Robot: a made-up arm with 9 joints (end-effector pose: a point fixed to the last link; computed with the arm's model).
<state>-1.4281 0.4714 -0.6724 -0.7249 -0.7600 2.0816 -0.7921 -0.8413 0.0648</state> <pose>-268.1 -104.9 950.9 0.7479 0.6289 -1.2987</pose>
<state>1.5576 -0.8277 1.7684 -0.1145 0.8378 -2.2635 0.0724 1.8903 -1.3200</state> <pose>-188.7 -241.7 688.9 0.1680 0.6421 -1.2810</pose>
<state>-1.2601 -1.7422 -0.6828 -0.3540 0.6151 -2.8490 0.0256 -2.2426 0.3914</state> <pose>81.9 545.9 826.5 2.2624 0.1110 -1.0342</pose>
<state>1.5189 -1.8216 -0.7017 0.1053 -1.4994 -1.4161 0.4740 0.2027 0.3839</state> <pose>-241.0 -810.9 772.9 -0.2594 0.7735 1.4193</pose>
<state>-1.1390 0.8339 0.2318 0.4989 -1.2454 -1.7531 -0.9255 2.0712 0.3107</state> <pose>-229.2 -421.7 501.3 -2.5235 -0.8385 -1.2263</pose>
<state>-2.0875 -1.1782 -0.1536 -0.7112 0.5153 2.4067 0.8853 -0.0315 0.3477</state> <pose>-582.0 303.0 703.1 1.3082 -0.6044 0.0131</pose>
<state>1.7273 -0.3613 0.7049 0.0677 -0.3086 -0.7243 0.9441 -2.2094 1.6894</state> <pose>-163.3 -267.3 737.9 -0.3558 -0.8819 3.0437</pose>
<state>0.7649 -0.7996 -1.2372 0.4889 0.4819 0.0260 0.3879 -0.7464 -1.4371</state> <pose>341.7 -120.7 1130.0 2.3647 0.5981 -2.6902</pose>
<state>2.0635 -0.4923 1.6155 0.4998 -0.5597 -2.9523 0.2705 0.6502 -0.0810</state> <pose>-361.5 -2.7 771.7 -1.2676 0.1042 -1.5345</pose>
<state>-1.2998 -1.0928 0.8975 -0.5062 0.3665 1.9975 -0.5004 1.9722 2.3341</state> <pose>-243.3 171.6 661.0 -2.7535 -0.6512 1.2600</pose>
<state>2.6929 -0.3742 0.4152 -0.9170 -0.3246 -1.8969 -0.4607 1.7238 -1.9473</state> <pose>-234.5 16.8 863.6 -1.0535 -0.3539 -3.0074</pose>
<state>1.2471 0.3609 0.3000 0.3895 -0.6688 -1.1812 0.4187 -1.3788 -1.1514</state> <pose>-647.1 -172.8 989.4 -2.1519 -0.3047 0.9048</pose>
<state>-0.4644 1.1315 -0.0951 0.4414 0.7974 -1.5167 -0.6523 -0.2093 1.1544</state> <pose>-282.5 -587.3 321.1 -2.0242 -0.5669 2.1414</pose>
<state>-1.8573 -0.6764 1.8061 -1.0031 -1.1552 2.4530 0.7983 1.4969 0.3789</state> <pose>-185.9 111.8 657.9 -1.0325 -0.9833 2.8578</pose>
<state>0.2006 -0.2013 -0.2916 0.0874 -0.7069 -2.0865 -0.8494 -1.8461 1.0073</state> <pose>-204.6 -371.8 1105.8 1.2753 0.4878 2.1221</pose>
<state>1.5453 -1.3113 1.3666 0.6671 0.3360 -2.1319 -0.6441 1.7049 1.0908</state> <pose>-198.0 -133.5 612.8 1.7591 0.6284 -2.3903</pose>
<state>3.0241 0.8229 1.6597 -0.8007 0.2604 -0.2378 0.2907 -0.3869 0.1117</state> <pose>-361.5 -144.5 931.6 1.5154 0.1464 -0.1217</pose>
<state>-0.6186 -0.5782 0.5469 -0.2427 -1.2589 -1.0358 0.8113 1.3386 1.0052</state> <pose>108.6 -348.3 1268.3 1.6064 0.9791 1.2727</pose>
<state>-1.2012 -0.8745 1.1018 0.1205 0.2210 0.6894 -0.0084 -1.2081 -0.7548</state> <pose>18.7 211.1 1275.2 -1.6013 1.1429 -2.5651</pose>
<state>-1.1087 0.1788 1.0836 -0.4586 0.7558 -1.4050 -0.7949 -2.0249 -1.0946</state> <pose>95.9 -145.2 1010.9 0.8169 0.5045 2.4966</pose>
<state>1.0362 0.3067 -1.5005 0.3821 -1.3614 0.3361 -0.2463 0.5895 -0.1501</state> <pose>-110.6 163.9 1339.9 0.7861 1.2164 -2.9654</pose>
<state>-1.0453 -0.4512 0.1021 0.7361 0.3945 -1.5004 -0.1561 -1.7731 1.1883</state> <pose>45.5 -28.8 1152.2 1.6738 0.5479 -2.6543</pose>
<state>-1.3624 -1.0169 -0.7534 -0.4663 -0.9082 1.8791 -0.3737 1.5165 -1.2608</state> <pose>-323.0 -37.4 1038.1 -0.6593 0.1910 0.5473</pose>
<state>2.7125 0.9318 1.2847 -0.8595 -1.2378 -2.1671 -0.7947 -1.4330 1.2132</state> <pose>41.3 -252.6 1153.0 1.4407 0.6199 2.0551</pose>
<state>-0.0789 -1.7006 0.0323 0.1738 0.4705 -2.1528 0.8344 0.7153 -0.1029</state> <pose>-1.1 -346.3 651.8 -2.6872 -0.0008 0.4080</pose>
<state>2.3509 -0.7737 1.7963 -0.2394 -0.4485 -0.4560 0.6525 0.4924 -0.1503</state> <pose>-694.2 -111.0 593.8 -2.6202 0.0144 -0.7184</pose>
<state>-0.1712 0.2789 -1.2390 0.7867 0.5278 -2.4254 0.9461 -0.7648 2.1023</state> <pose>-496.1 -361.1 969.4 -0.7706 0.2667 1.5169</pose>
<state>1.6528 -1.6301 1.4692 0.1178 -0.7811 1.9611 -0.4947 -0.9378 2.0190</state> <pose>-4.0 -248.9 313.9 1.7910 -0.1708 -2.9254</pose>
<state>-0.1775 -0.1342 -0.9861 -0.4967 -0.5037 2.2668 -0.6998 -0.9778 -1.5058</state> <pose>-18.4 -299.5 809.3 1.7055 -0.1422 2.6866</pose>
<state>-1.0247 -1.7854 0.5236 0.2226 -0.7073 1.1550 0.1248 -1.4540 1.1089</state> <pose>480.6 271.8 626.6 -1.4868 -0.6048 -3.0425</pose>
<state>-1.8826 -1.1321 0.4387 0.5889 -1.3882 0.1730 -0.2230 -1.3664 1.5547</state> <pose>-34.2 319.6 802.9 -1.8059 -0.7692 -3.1256</pose>
